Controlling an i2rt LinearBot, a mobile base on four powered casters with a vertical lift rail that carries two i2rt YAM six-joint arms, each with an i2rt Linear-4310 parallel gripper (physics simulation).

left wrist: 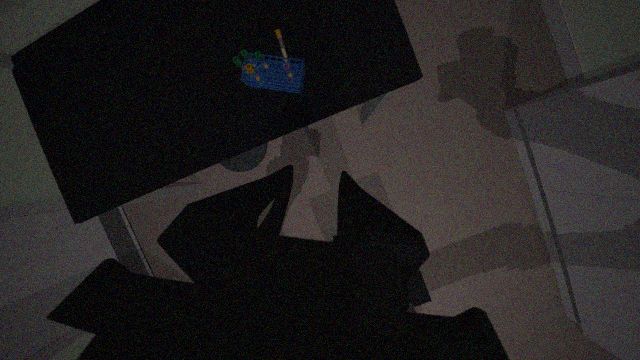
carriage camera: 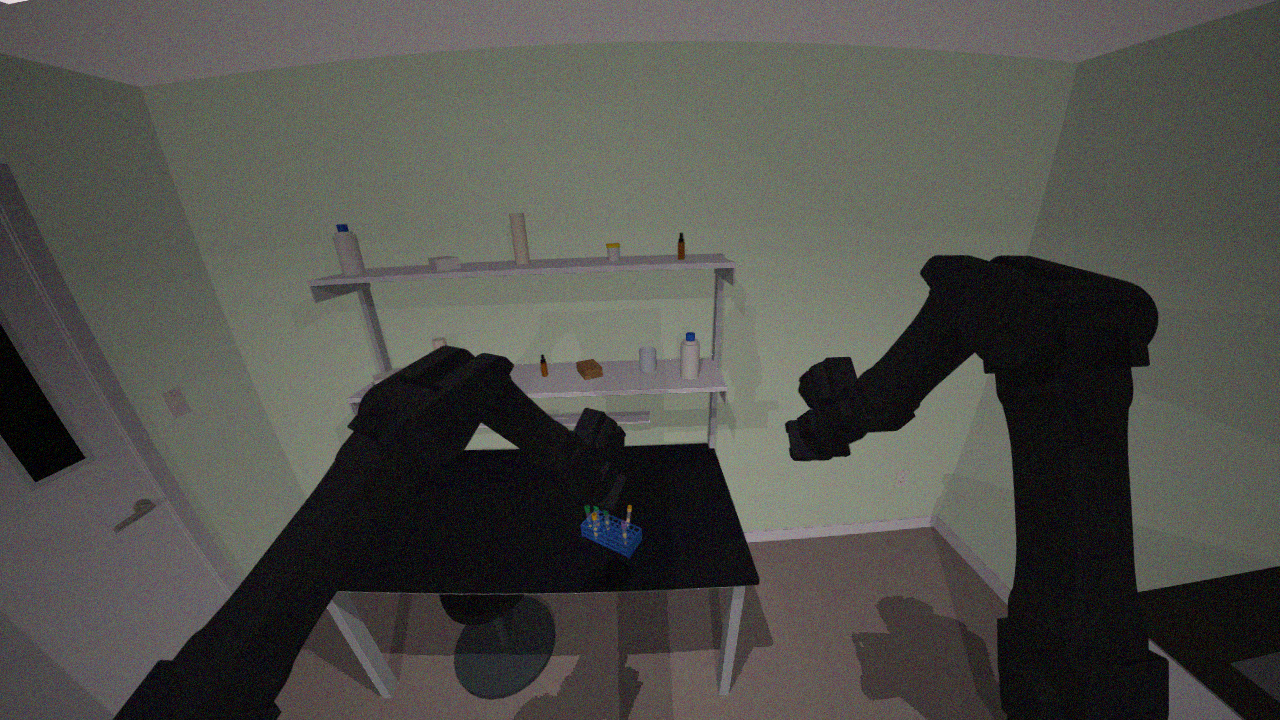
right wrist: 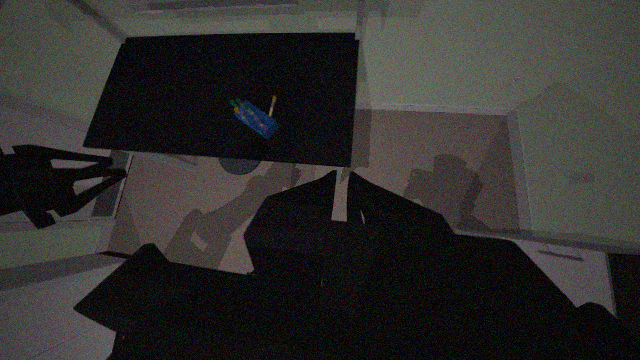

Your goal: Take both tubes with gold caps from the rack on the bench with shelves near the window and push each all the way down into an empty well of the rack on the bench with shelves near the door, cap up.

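Frame: origin at the left arm's base, x ahead, y left, z up, level; centimetres.
Seen in the pictures: left gripper, fingertip midpoint: (left wrist: 316, 175) (carriage camera: 613, 498) (right wrist: 119, 166); right gripper, fingertip midpoint: (carriage camera: 796, 449) (right wrist: 342, 178).
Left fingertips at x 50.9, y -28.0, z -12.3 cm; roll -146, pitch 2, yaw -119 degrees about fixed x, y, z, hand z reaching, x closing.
Note:
Pixels of each thing's top centre, then the offset from my left fingertips to it. Level surfaces: height alone.
- blue rack, top centre: (carriage camera: 610, 526) (left wrist: 271, 69) (right wrist: 253, 116) dx +36.6, dy +4.5, dz -46.0 cm
- black bench, surface height: dz -51.7 cm
- purple-capped tube, top centre: (left wrist: 285, 65) (carriage camera: 623, 522) dx +32.2, dy -0.4, dz -39.8 cm
A blue rack (carriage camera: 632, 542) (left wrist: 275, 81) (right wrist: 260, 123) stands on a black bench (carriage camera: 689, 501) (left wrist: 150, 100) (right wrist: 170, 80) with shelves. One gold-capped tube (carriage camera: 594, 517) (left wrist: 249, 68) (right wrist: 237, 110) stands in it, cap up, at the left end. Another gold-capped tube (carriage camera: 628, 513) (left wrist: 282, 43) (right wrist: 272, 105) lies apart on the bench, behind the rack. My left gripper (carriage camera: 615, 492) (left wrist: 316, 175) (right wrist: 119, 166) is partly open and empty, high above and short of the bench. My right gripper (carriage camera: 798, 443) (right wrist: 342, 178) is shut, with a thin gap, empty, right of the bench in the carriage view.
Several green-capped tubes (carriage camera: 588, 510) (left wrist: 243, 53) (right wrist: 233, 102) and a purple-capped tube (left wrist: 287, 66) are in the rack. Bottles and jars stand on two shelves (carriage camera: 572, 265) behind. A stool (carriage camera: 503, 646) is under the bench. A door (carriage camera: 116, 501) is at the left.

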